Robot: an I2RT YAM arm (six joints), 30 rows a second.
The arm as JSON. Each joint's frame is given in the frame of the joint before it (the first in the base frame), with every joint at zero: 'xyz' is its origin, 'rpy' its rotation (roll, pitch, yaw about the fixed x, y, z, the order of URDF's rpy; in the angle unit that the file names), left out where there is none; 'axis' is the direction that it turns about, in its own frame. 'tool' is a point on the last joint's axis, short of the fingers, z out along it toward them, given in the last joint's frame.
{
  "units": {
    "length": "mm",
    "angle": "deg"
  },
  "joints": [
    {
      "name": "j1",
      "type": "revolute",
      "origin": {
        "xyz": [
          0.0,
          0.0,
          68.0
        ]
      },
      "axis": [
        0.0,
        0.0,
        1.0
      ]
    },
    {
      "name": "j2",
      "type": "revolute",
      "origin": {
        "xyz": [
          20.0,
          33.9,
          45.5
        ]
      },
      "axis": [
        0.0,
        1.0,
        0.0
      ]
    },
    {
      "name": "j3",
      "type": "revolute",
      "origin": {
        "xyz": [
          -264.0,
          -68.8,
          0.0
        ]
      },
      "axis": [
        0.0,
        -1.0,
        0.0
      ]
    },
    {
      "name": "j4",
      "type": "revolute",
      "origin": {
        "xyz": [
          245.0,
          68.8,
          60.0
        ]
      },
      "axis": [
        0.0,
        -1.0,
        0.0
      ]
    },
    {
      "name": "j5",
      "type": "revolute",
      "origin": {
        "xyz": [
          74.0,
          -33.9,
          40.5
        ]
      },
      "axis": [
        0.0,
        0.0,
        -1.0
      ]
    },
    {
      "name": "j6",
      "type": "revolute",
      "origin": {
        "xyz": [
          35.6,
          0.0,
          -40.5
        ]
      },
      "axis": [
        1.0,
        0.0,
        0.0
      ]
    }
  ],
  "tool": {
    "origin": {
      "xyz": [
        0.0,
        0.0,
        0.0
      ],
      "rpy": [
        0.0,
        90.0,
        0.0
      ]
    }
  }
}
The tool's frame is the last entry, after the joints.
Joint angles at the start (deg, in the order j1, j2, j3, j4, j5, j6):
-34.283, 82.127, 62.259, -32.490, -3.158, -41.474
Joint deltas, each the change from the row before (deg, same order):
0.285, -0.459, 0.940, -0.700, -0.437, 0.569
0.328, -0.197, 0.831, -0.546, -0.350, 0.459
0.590, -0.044, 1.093, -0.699, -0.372, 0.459
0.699, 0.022, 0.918, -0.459, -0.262, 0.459
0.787, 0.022, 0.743, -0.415, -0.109, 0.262
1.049, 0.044, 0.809, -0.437, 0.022, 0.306
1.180, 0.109, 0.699, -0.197, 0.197, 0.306
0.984, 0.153, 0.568, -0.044, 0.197, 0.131
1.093, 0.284, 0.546, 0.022, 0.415, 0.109
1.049, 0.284, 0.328, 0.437, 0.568, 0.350
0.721, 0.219, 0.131, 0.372, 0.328, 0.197
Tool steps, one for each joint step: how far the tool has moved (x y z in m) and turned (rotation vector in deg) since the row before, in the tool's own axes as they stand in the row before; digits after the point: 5 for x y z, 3 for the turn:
-0.00414, -0.00089, -0.00547, -0.010, -0.918, 0.304
-0.00383, -0.00044, -0.00369, -0.118, -0.713, 0.171
-0.00536, 0.00016, -0.00363, -0.307, -0.789, -0.030
-0.00528, 0.00088, -0.00266, -0.291, -0.755, -0.113
-0.00489, 0.00168, -0.00205, -0.311, -0.587, -0.365
-0.00589, 0.00260, -0.00206, -0.343, -0.616, -0.520
-0.00610, 0.00315, -0.00128, -0.243, -0.607, -0.619
-0.00514, 0.00256, -0.00067, -0.154, -0.524, -0.639
-0.00531, 0.00296, 0.00020, -0.099, -0.366, -0.731
-0.00490, 0.00285, 0.00089, 0.166, -0.418, -0.463
-0.00311, 0.00221, 0.00105, 0.035, -0.296, -0.353

